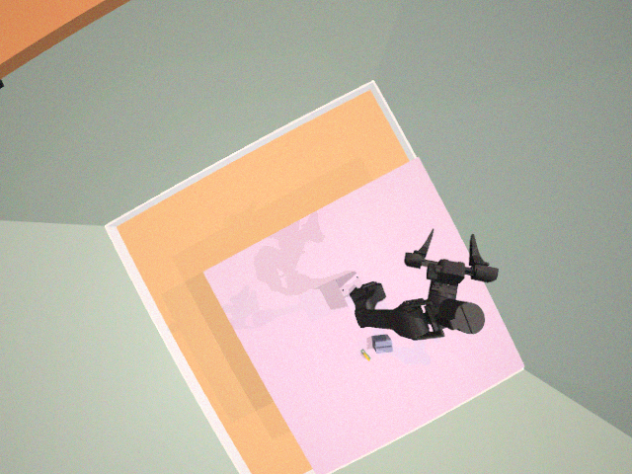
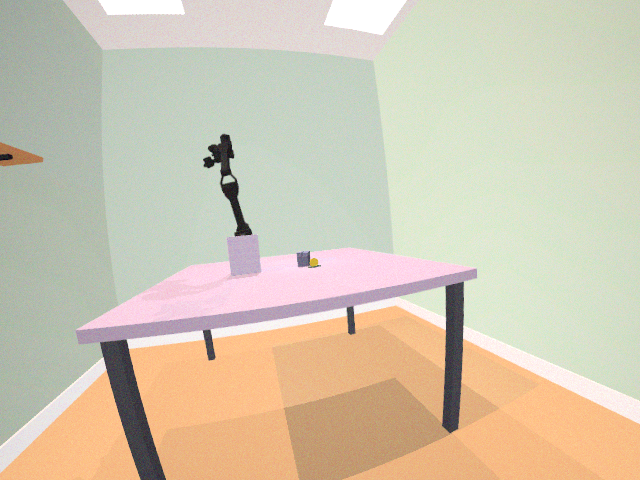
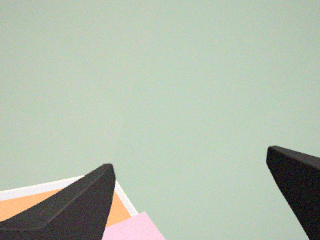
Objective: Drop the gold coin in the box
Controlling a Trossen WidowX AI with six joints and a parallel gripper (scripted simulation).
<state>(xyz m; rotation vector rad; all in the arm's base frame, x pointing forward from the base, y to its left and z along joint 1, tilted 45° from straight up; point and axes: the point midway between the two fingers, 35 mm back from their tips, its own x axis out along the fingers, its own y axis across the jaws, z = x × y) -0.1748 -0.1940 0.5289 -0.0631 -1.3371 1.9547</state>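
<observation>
The gold coin lies 530 mm ahead of my gripper tip, 360 mm to the right of it and 630 mm below it.
</observation>
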